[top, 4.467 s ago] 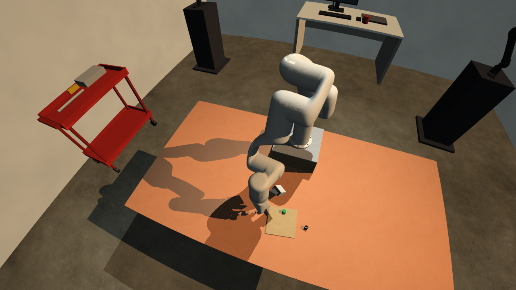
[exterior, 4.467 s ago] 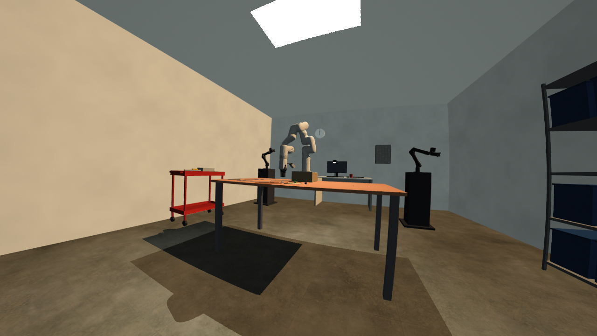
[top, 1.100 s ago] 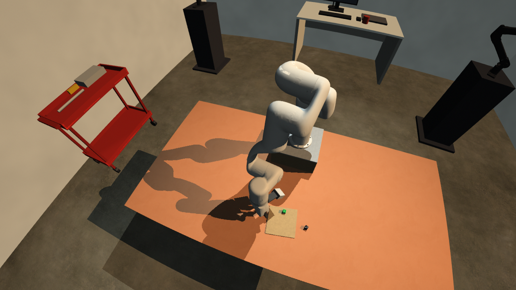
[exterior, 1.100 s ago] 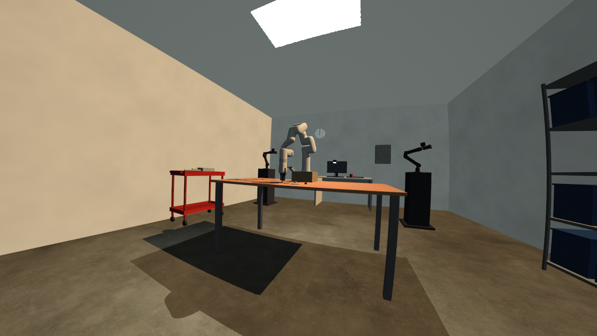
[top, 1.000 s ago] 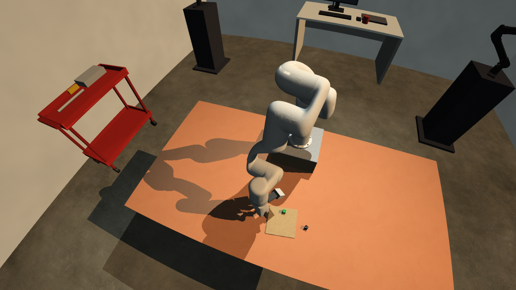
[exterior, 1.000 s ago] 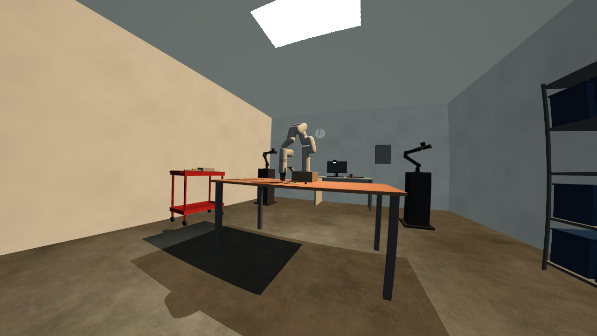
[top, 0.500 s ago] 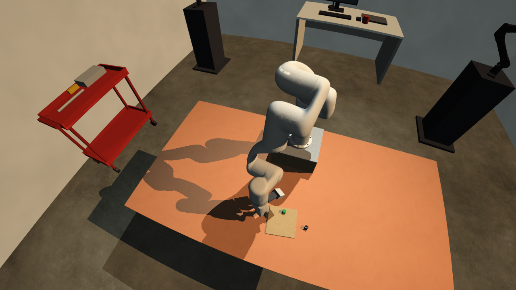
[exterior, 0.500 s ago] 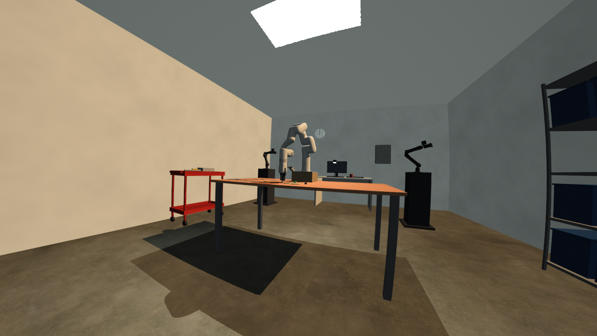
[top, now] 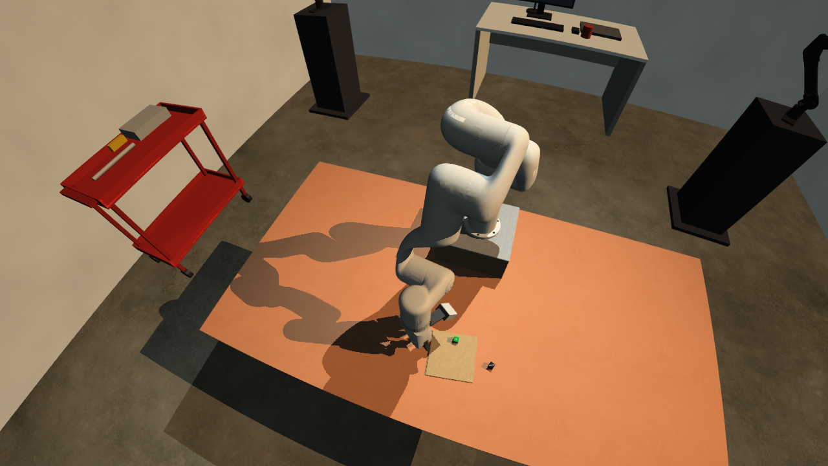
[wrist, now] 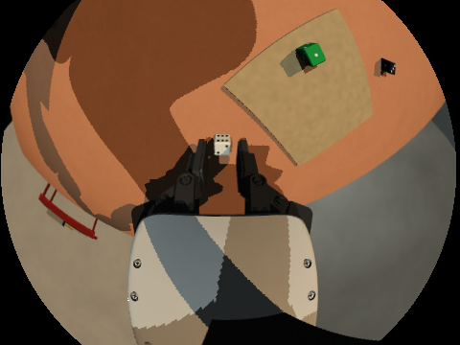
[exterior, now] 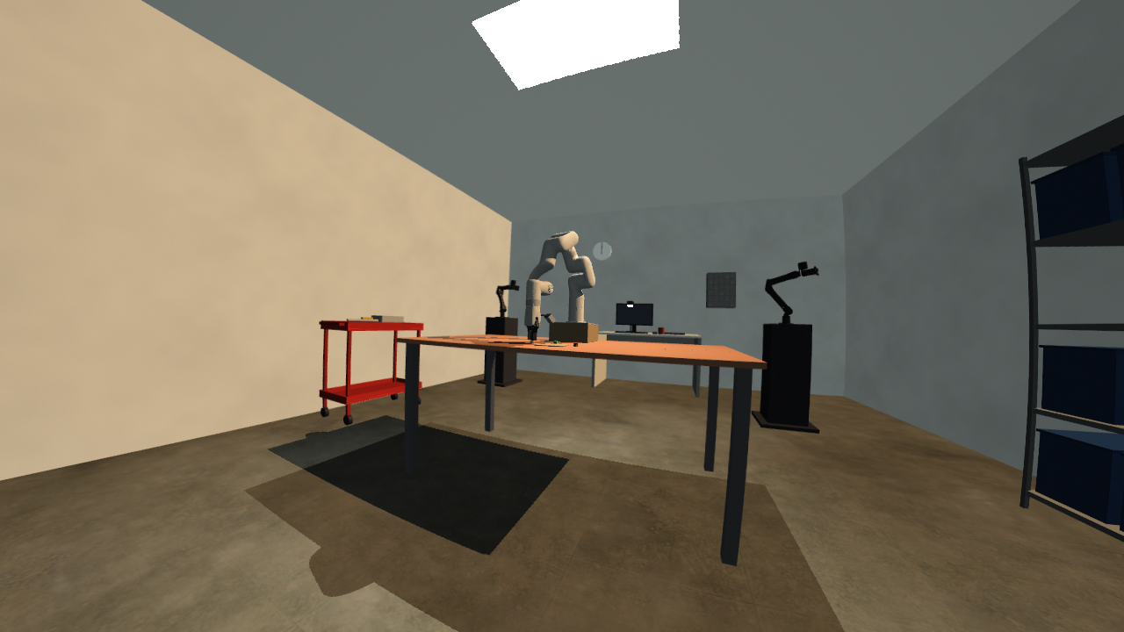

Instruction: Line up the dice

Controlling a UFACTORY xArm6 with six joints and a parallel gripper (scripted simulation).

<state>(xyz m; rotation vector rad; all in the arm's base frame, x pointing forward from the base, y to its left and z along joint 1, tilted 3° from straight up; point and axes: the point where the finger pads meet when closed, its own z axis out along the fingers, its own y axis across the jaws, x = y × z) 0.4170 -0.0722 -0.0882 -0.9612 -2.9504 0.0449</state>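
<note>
Now: the white die 30 mm below my hand. From my hand the other things lie so: black die (240 mm to the left, 30 mm below, 10 mm behind); then green die (110 mm to the left, 40 mm behind, 30 mm below); then tan mat (120 mm to the left, 40 mm below, 10 mm ahead).
</note>
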